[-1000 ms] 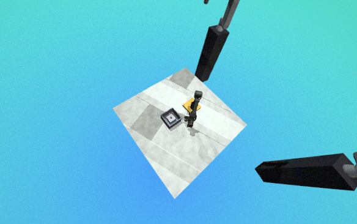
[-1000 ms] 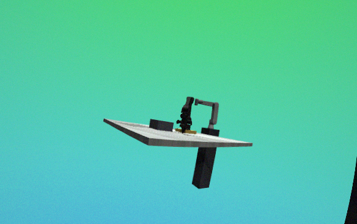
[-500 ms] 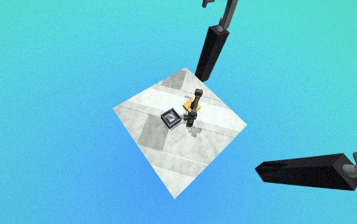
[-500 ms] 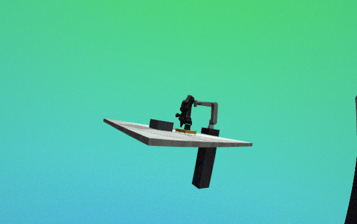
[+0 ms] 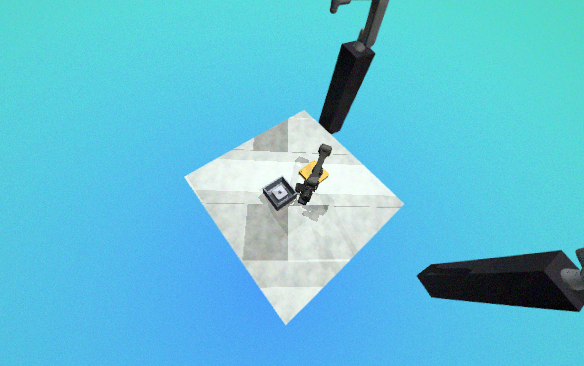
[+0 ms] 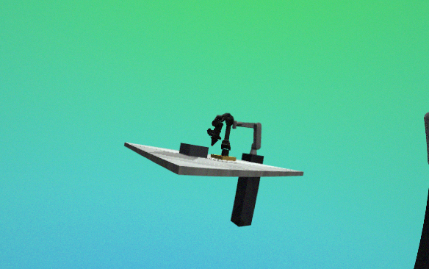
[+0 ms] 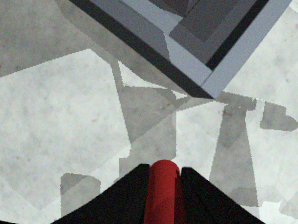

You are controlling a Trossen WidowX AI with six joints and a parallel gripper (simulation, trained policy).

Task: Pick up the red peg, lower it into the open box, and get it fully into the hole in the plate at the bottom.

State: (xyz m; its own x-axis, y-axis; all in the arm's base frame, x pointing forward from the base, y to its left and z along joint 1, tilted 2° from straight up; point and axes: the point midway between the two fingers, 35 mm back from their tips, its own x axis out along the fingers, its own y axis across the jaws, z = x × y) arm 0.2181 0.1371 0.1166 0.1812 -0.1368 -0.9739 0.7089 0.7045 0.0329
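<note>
The box is 120 mm ahead of my gripper tip, 120 mm to the right of it and 90 mm below it. The rest, counted from my gripper tip: red peg (10 mm behind, 10 mm to the left, 30 mm above).
</note>
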